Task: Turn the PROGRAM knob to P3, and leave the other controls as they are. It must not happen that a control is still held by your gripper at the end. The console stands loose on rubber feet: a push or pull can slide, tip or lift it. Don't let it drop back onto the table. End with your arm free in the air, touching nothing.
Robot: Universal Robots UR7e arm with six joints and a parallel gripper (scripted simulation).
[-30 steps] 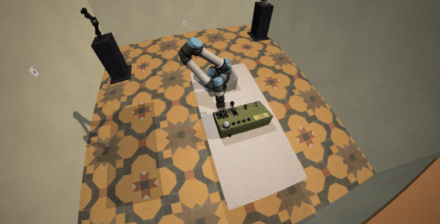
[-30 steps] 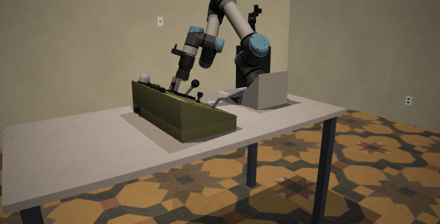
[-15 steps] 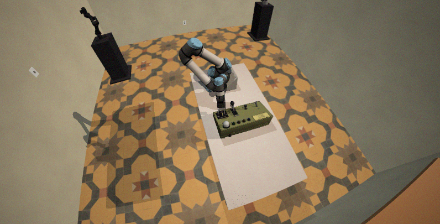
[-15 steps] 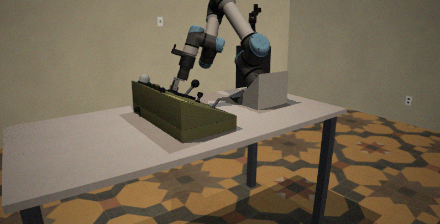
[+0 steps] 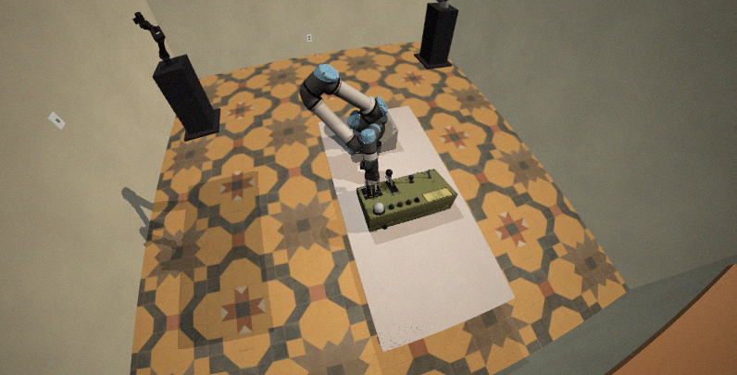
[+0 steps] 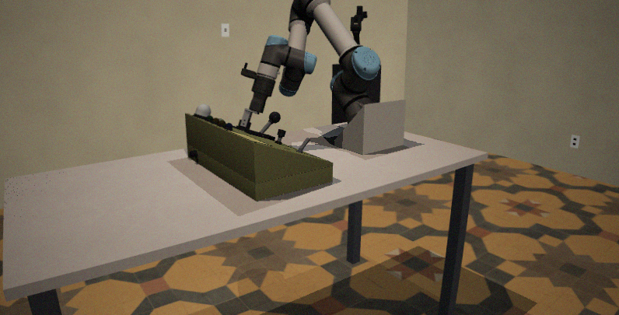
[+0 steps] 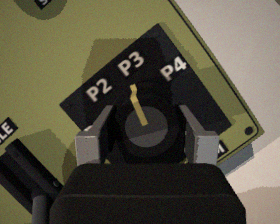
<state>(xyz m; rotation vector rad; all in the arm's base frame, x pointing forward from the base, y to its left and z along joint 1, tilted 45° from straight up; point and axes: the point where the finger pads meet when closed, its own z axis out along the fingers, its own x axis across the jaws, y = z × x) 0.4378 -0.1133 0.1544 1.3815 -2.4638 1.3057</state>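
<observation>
My hand is 12 cm to the right of the ball-topped lever and 2 cm past it. The rest, counted from my hand: black mode knob (24 cm to the left, 1 cm ahead); thin lever (36 cm to the left, 1 cm below, 1 cm ahead); olive console (18 cm to the left, 4 cm ahead, 3 cm below).
</observation>
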